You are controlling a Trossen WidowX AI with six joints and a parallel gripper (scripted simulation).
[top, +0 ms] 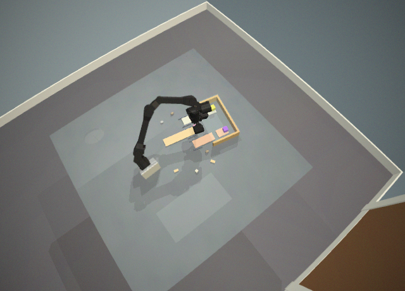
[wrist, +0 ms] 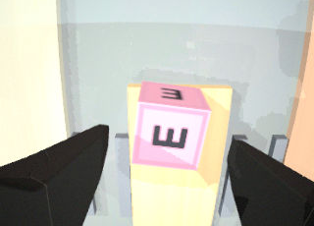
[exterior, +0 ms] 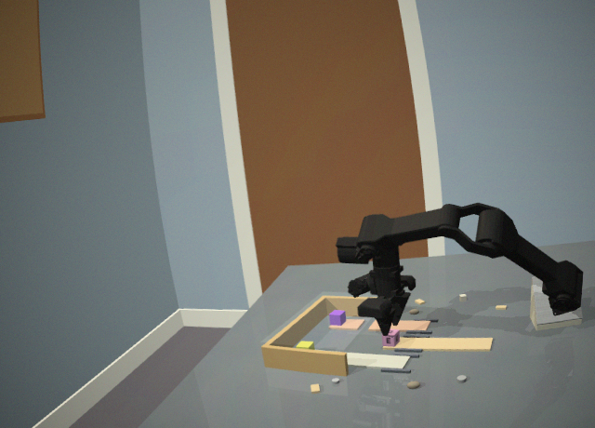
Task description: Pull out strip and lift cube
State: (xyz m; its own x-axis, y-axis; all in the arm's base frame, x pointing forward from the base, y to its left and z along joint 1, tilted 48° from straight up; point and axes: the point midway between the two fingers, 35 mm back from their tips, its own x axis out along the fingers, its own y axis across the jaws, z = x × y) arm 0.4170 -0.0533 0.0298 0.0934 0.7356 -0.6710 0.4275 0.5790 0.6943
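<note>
Now: gripper tip 20 mm above the pink labelled cube. Also, from my gripper tip: tan strip (110 mm behind, 30 mm to the left, 40 mm below).
</note>
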